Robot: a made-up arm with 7 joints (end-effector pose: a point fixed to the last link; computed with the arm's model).
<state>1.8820 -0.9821 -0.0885 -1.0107 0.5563 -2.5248 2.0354</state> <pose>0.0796 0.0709 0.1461 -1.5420 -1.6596 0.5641</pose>
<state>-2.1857 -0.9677 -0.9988 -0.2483 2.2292 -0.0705 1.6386</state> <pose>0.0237 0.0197 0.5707 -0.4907 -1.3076 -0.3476</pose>
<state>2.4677 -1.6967 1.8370 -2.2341 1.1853 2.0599 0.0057</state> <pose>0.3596 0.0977 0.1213 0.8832 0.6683 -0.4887</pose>
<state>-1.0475 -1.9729 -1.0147 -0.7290 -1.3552 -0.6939 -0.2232</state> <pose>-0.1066 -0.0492 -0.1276 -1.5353 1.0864 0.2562</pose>
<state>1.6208 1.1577 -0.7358 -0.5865 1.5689 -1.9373 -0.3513</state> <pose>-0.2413 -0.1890 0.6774 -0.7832 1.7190 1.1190</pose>
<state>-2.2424 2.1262 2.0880 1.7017 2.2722 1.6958 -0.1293</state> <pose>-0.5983 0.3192 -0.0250 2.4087 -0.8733 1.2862</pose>
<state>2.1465 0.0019 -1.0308 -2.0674 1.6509 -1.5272 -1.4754</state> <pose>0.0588 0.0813 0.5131 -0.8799 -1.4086 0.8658</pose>
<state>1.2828 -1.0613 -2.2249 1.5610 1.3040 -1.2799 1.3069</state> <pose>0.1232 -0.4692 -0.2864 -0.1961 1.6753 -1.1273</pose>
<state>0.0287 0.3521 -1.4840 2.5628 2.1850 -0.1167 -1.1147</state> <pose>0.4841 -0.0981 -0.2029 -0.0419 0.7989 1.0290</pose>
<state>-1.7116 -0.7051 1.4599 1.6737 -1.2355 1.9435 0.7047</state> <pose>-0.0957 -0.3230 -0.0479 -1.9132 -1.4253 1.3127</pose>
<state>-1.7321 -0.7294 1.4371 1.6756 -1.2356 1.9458 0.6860</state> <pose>-0.0937 -0.3183 -0.0331 -1.9275 -1.4534 1.3346</pose>
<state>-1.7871 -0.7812 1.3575 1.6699 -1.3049 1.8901 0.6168</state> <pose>-0.0882 -0.3057 -0.0025 -1.9886 -1.6619 1.3996</pose>
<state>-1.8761 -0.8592 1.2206 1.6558 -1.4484 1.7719 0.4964</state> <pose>-0.0774 -0.2767 0.0432 1.8712 1.9321 -1.3405</pose>
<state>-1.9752 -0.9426 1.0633 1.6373 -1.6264 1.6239 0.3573</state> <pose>-0.0671 -0.2324 0.0903 1.4394 1.9650 -1.0140</pose>
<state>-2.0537 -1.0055 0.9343 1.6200 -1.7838 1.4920 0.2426</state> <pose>-0.0633 -0.1915 0.1239 1.1050 1.9602 -0.7060</pose>
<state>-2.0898 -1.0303 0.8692 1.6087 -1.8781 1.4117 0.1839</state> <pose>-0.0627 -0.1719 0.1373 0.9458 1.9335 -0.5225</pose>
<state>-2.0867 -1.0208 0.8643 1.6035 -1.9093 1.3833 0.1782</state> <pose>-0.0615 -0.1735 0.1344 0.9319 1.9096 -0.4761</pose>
